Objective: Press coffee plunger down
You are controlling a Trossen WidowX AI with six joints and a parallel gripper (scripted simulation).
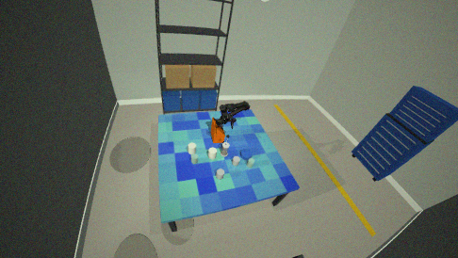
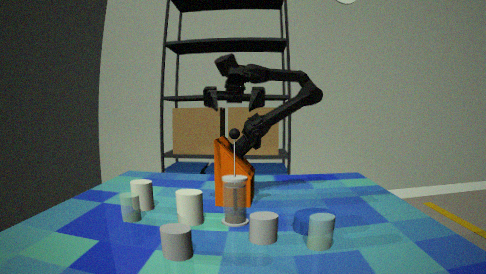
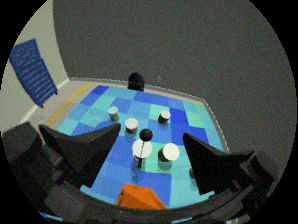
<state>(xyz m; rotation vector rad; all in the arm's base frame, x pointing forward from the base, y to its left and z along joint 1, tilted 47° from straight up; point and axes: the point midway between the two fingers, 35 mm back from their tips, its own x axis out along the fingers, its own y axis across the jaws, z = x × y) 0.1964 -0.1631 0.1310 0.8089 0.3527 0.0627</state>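
The coffee press is 200 mm below my gripper tip and 10 mm ahead of it.
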